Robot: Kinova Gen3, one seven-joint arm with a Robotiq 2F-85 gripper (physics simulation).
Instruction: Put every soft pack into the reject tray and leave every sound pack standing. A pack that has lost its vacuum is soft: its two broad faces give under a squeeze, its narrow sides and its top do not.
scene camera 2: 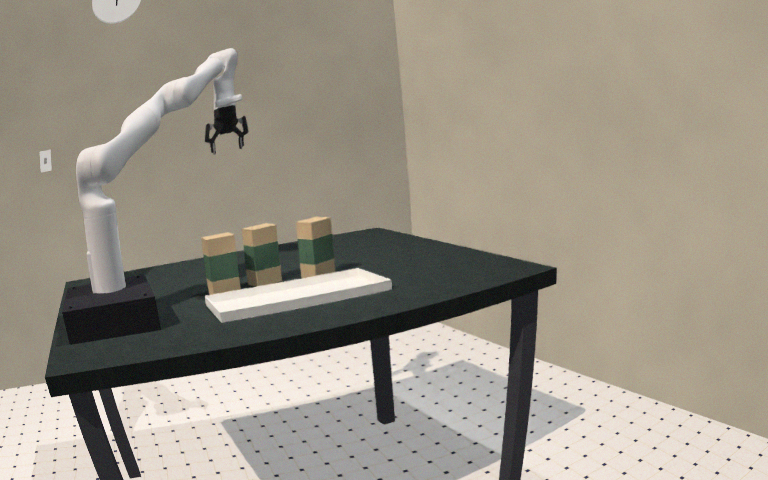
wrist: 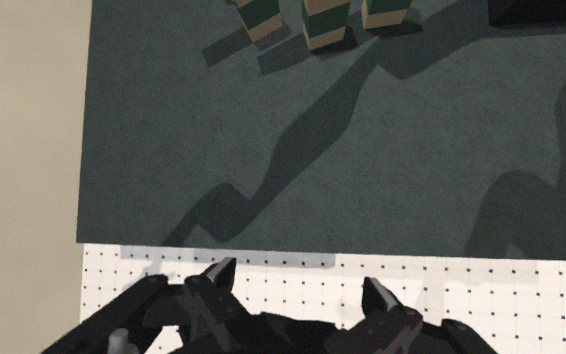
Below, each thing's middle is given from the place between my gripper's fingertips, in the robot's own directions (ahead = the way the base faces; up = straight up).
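Labels:
There is the white reject tray (scene camera 2: 295,294). The tray is 58 cm to the right of my hand and 5 cm ahead of it, and it is also 32 cm below my hand.

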